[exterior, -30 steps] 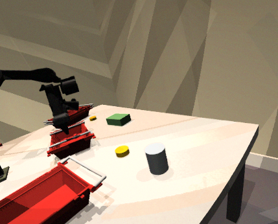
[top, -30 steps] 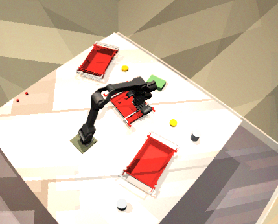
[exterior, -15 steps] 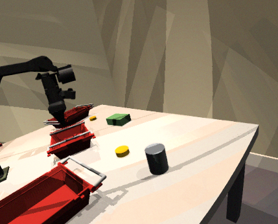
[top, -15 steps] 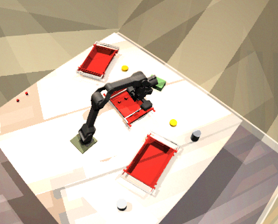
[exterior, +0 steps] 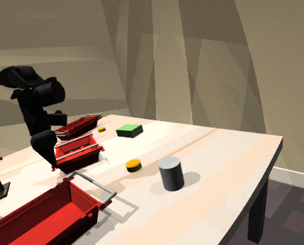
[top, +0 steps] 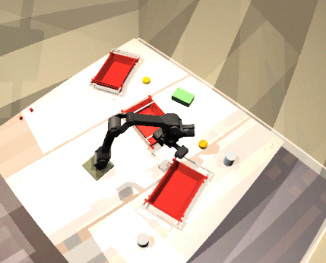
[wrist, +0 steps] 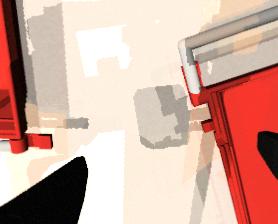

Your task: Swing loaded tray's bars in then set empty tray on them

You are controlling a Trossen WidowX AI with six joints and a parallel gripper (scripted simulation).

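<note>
Right now my gripper tip is 140 mm to the left of the red tray, 120 mm past it and 70 mm above it. The rest, counted from my gripper tip: green block (420 mm ahead, 180 mm to the left, 100 mm below).
</note>
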